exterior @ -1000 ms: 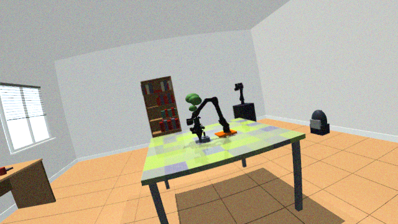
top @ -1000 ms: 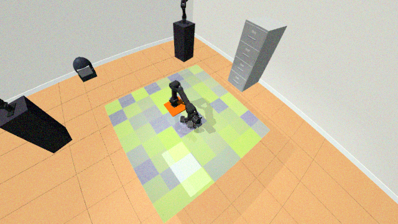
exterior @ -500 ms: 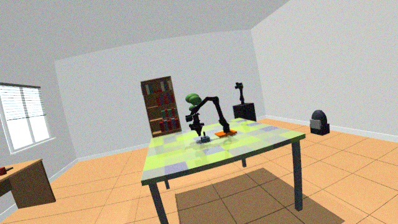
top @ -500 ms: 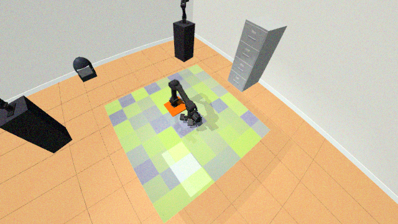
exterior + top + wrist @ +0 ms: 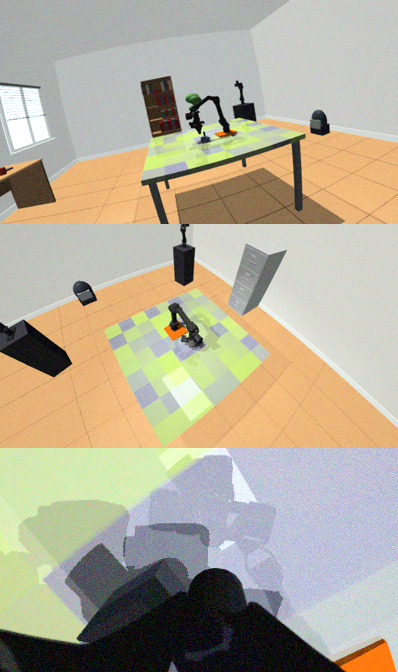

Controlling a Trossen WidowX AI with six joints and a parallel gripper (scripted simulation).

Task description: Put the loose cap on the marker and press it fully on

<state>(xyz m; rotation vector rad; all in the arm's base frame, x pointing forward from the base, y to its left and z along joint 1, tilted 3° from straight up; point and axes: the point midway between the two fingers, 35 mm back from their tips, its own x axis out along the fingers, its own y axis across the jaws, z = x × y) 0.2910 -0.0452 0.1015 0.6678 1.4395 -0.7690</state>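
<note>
Now: the holder block 100 mm to the left of my gripper tip, 60 mm below it and 10 mm behind it. The rest, counted from my gripper tip: dark marker cap 10 mm above.
</note>
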